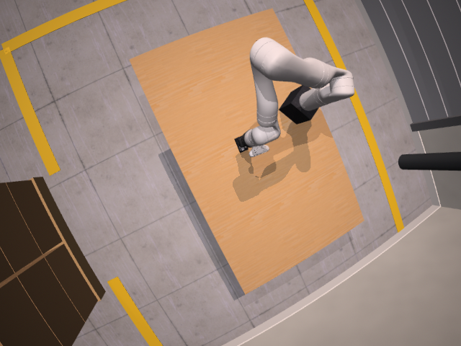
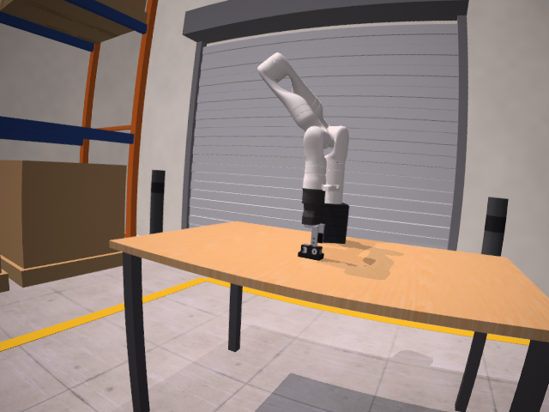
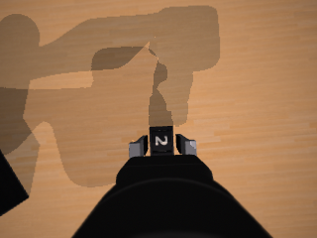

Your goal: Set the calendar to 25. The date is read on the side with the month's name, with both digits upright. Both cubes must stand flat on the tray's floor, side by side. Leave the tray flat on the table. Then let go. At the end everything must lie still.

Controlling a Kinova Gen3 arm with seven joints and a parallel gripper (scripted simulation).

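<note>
Right now the black tray is 2 cm to the right of my hand and 6 cm below it. Also, from my hand: black cube 3 cm to the right, 4 cm below.
</note>
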